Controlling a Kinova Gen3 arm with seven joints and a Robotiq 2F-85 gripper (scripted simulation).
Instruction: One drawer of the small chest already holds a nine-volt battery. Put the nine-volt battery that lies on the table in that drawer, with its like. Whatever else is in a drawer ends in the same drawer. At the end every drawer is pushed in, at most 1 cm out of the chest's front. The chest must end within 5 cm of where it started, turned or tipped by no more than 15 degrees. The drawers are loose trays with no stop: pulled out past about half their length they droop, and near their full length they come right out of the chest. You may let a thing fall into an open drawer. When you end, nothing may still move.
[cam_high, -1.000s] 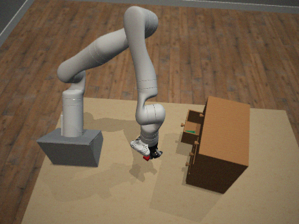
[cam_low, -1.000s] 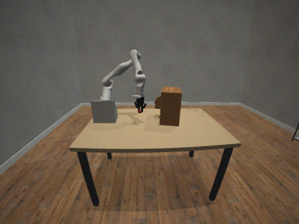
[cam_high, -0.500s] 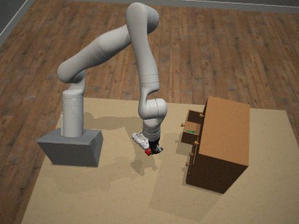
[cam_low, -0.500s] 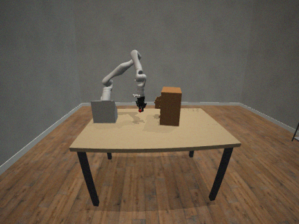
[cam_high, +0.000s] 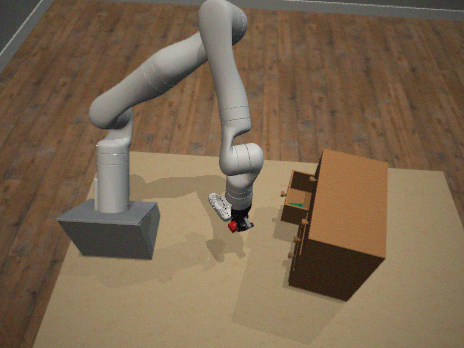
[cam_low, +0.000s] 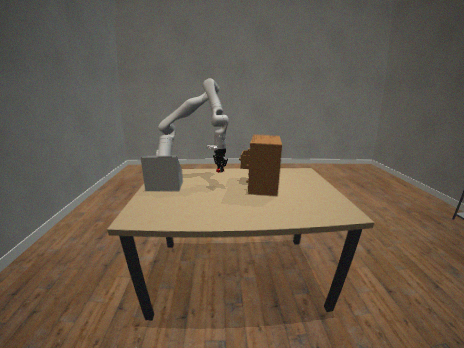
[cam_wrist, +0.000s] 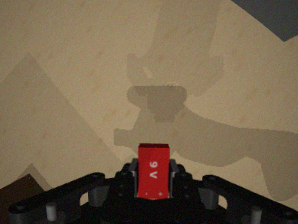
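Right now the green nine-volt battery is 19 cm ahead of my hand and 8 cm to the left of it. Also, from my hand: red nine-volt battery (1 cm ahead, 1 cm to the left, 1 cm below).
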